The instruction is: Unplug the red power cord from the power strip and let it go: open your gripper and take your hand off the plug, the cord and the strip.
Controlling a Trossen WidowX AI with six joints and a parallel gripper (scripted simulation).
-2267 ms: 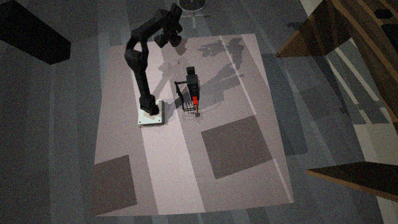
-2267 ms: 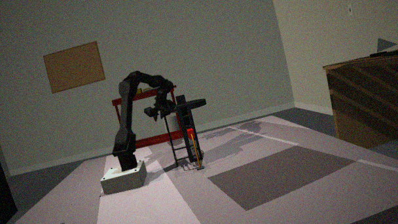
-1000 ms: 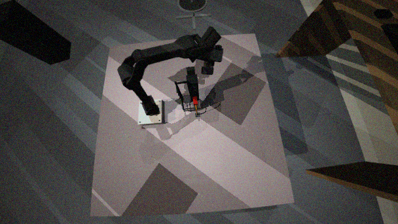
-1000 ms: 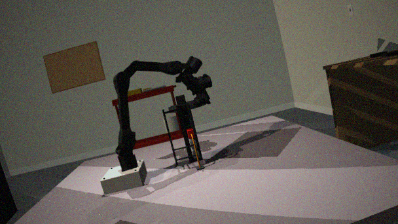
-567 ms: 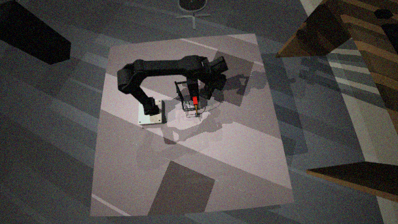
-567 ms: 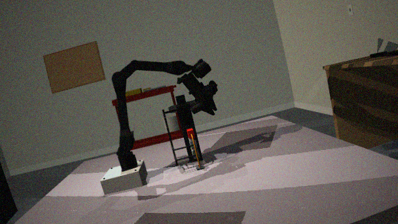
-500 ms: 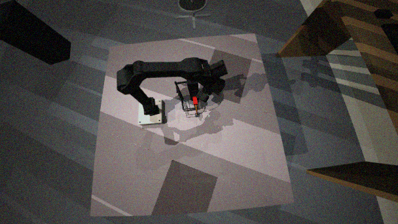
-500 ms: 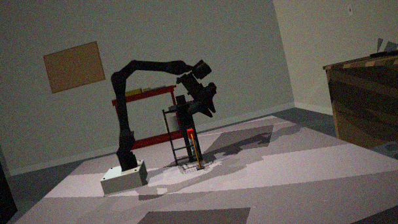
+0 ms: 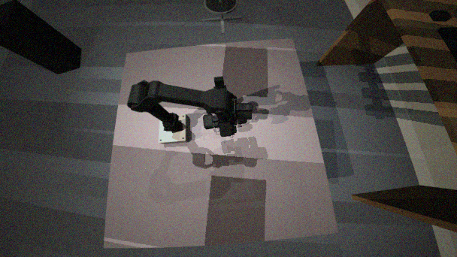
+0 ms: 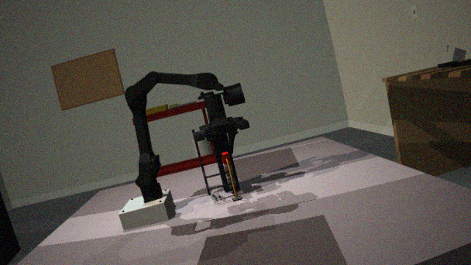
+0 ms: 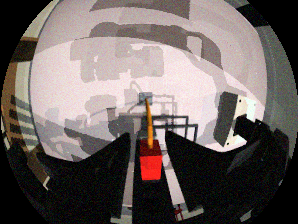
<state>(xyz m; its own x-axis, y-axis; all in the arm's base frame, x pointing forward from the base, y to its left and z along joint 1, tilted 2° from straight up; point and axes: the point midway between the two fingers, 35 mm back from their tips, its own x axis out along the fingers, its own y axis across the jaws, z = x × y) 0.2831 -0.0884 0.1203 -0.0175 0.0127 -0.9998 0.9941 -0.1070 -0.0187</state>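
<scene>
Now: the red plug 70 mm to the left of my gripper tip and 10 mm below it.
</scene>
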